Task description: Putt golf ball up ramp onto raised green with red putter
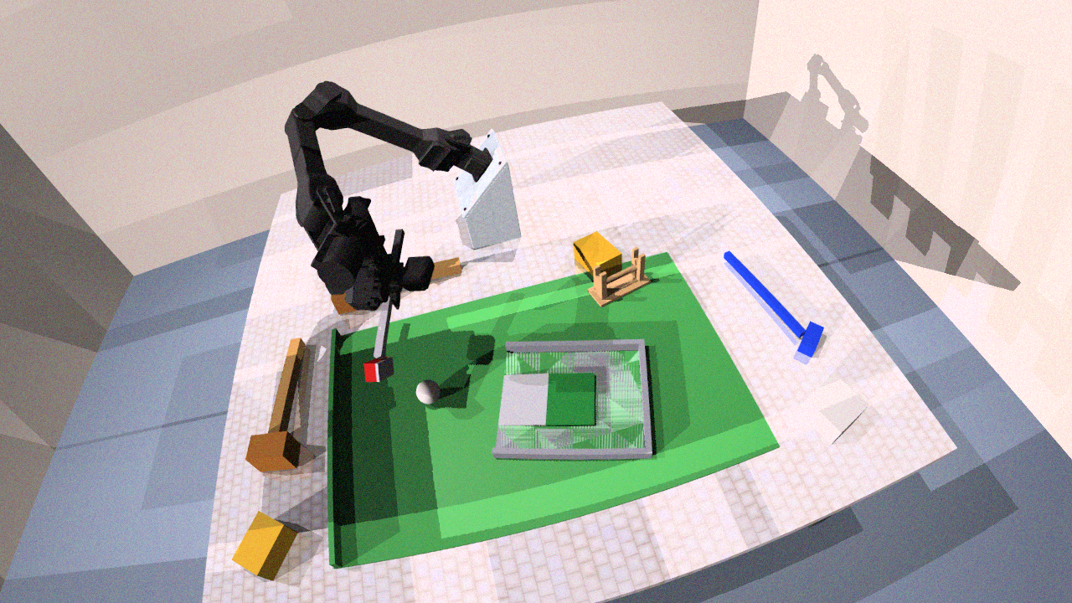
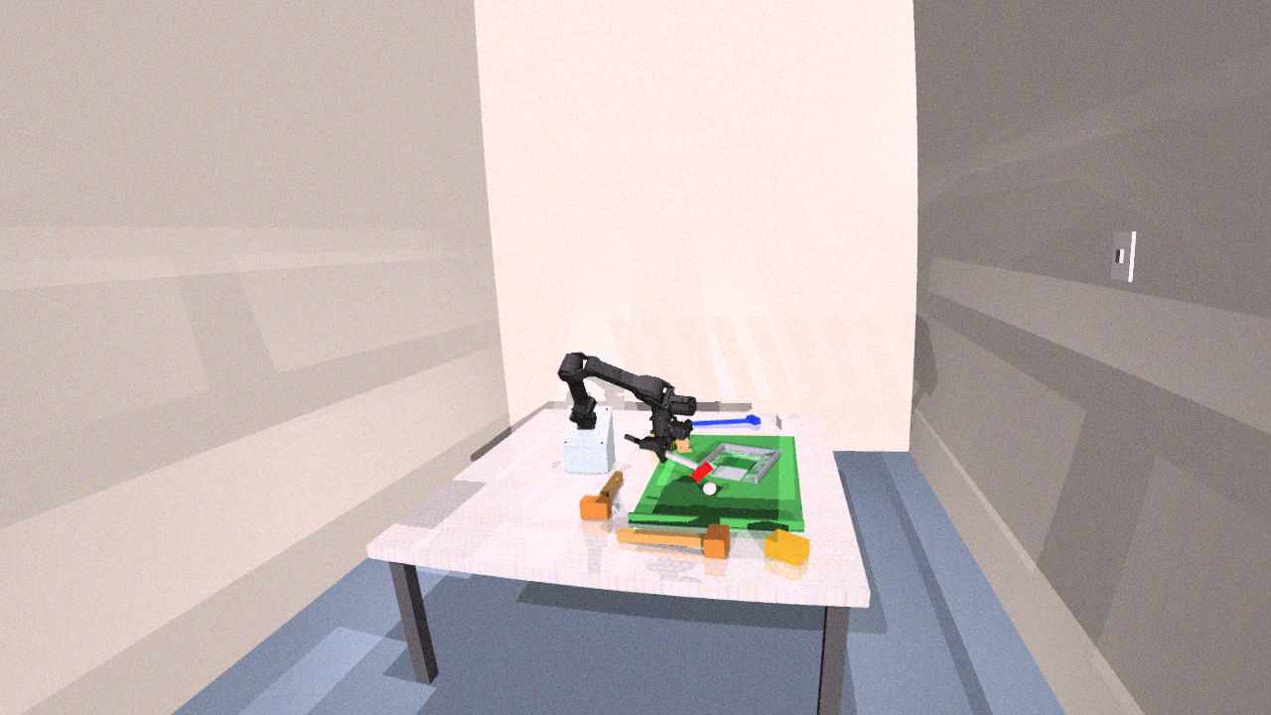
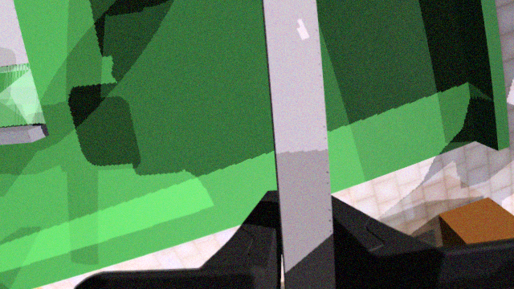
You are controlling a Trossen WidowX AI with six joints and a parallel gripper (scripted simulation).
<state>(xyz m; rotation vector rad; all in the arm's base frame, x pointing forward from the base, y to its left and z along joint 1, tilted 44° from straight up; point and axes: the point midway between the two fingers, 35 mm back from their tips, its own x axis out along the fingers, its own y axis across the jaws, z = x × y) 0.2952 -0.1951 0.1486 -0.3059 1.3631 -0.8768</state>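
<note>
The white golf ball is 130 mm ahead of my gripper tip, 90 mm below it and 10 mm to the left of it. Round my gripper tip: red putter 20 mm ahead, 20 mm above; wooden stand 420 mm to the left, 80 mm below, 20 mm ahead; blue putter 690 mm to the left, 180 mm ahead, 100 mm below.
</note>
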